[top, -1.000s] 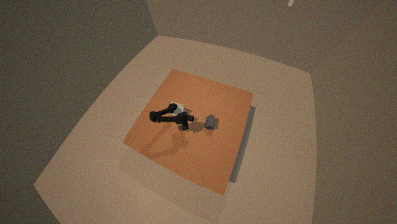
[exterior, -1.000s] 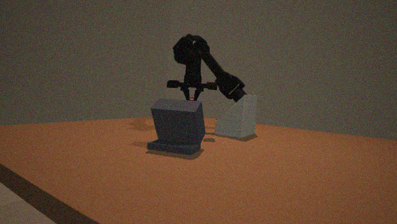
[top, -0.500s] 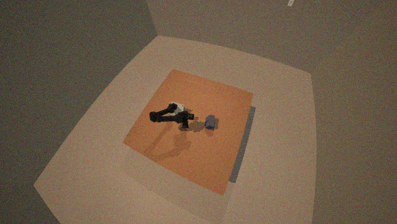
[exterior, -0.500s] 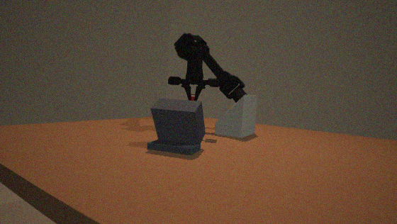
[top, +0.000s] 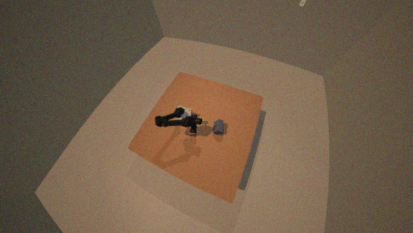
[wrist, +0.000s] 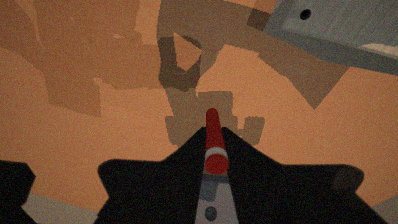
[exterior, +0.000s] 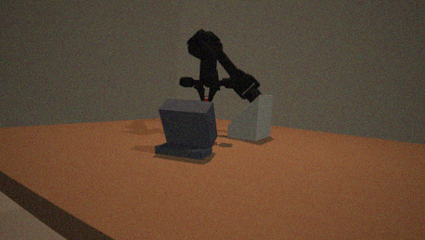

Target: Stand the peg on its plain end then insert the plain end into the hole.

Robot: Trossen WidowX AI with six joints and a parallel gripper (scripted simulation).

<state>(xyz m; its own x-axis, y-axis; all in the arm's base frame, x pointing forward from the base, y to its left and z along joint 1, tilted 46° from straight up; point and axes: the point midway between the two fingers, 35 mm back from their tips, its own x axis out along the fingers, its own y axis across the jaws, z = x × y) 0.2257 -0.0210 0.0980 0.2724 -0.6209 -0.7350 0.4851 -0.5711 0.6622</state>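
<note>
My gripper tip is 210 mm short of the sloped panel, 120 mm to the right of it and 30 mm above it. The rest, counted from my gripper tip: red peg (20 mm above).
</note>
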